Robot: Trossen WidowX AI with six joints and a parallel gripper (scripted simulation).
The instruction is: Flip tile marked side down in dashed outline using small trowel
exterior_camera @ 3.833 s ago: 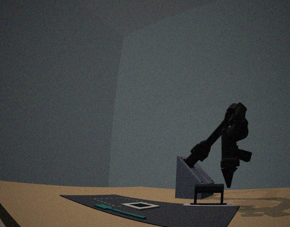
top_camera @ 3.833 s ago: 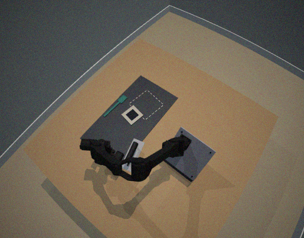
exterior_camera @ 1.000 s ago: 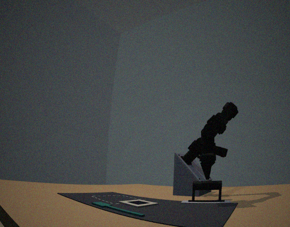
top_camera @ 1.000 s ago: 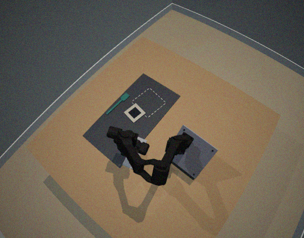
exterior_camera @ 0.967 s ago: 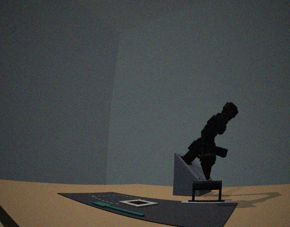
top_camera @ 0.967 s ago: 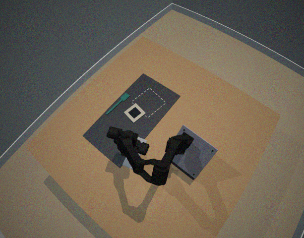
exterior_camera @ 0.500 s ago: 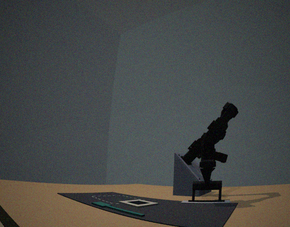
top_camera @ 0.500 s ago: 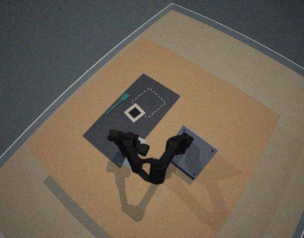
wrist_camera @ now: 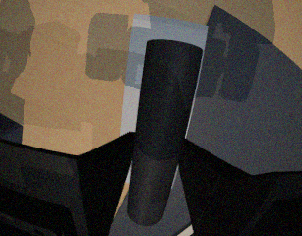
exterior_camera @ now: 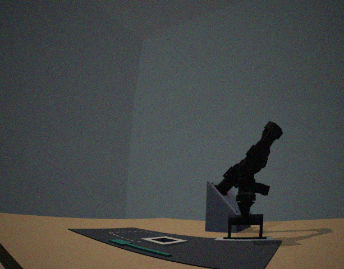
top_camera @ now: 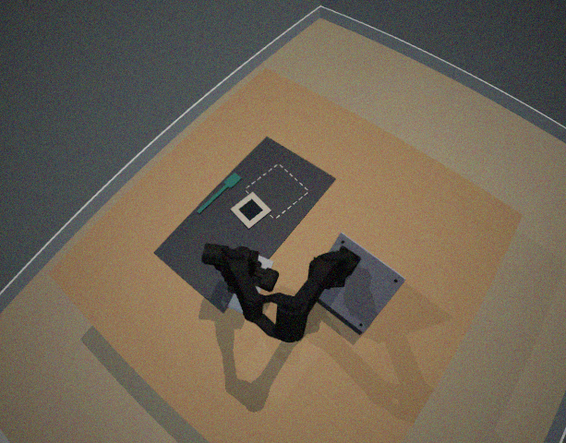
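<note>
My gripper tip is 30 mm above the float tool and 20 mm to the right of it. Also, from my gripper tip: tile: 210 mm to the right, 180 mm ahead, 60 mm below; dark mat: 190 mm to the right, 180 mm ahead, 80 mm below.
</note>
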